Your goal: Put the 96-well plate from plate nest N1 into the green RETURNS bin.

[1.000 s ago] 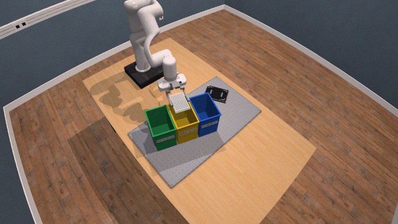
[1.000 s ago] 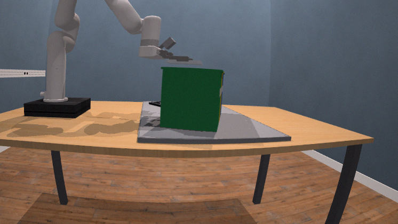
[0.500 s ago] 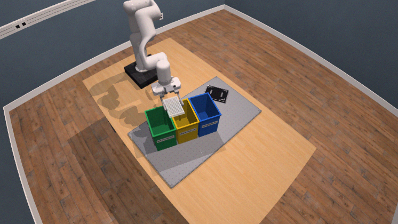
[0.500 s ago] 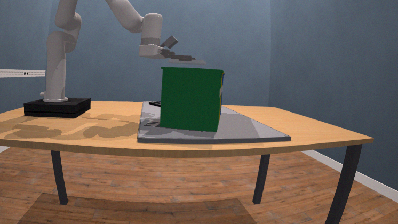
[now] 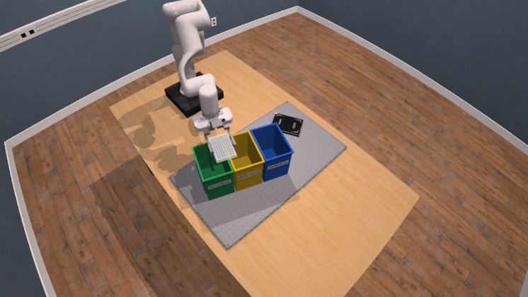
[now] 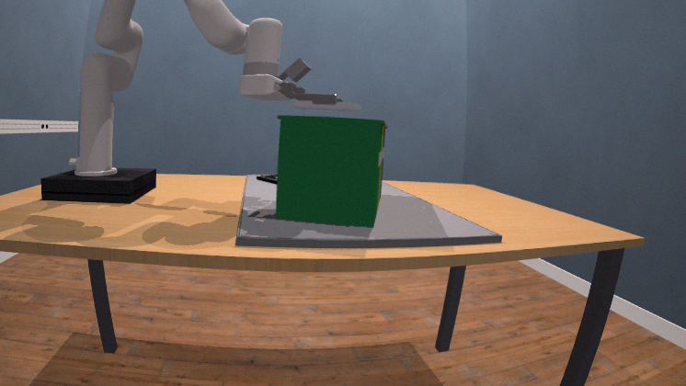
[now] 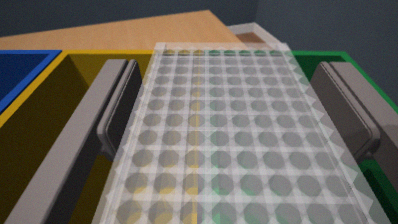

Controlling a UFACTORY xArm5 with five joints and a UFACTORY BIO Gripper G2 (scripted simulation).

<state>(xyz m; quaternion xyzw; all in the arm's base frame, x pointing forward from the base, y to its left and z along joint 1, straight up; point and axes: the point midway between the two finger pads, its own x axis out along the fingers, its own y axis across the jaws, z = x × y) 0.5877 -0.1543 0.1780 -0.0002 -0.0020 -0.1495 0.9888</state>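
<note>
The green bin lies 130 mm below my hand, 60 mm to the right of it and 10 mm ahead of it. Also, from my hand: yellow bin: 130 mm below, 70 mm to the left, 50 mm ahead; then blue bin: 190 mm to the left, 130 mm below, 80 mm ahead; then clear 96-well plate: 10 mm below.
</note>
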